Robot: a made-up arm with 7 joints.
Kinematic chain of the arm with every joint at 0, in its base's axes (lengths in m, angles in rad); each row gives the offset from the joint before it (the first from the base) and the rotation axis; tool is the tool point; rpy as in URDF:
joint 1: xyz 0 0 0.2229 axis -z
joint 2: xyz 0 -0.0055 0.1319 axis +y
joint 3: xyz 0 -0.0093 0.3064 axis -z
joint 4: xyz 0 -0.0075 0.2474 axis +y
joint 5: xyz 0 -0.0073 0.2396 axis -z
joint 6: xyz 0 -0.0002 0.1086 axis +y
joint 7: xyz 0 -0.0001 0.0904 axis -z
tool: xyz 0 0 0 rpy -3.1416 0 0
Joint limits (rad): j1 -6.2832..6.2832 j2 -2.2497..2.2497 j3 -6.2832..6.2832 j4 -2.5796..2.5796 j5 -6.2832..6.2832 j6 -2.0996..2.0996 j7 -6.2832..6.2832
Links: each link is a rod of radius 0.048 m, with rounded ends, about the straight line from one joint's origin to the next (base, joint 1, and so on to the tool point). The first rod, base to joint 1, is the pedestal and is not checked.
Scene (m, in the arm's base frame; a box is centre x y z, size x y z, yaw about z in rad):
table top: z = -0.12
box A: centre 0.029 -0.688 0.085 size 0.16 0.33 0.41 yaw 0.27
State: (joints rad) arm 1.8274 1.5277 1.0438 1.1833 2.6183 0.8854 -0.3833
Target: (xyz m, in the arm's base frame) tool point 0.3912 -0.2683 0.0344
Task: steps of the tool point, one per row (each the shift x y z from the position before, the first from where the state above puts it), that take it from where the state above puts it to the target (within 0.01 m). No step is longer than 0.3 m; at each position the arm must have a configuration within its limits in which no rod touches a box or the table.
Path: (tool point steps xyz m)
1: 0.1767 -0.1052 0.0680
2: 0.2027 -0.0537 0.0671
3: 0.2124 0.0053 0.0676
4: 0.2027 0.0672 0.0692
5: 0.1038 0.1052 -0.2205
6: 0.0438 0.1728 -0.1708
7: -0.0229 0.1959 -0.0996

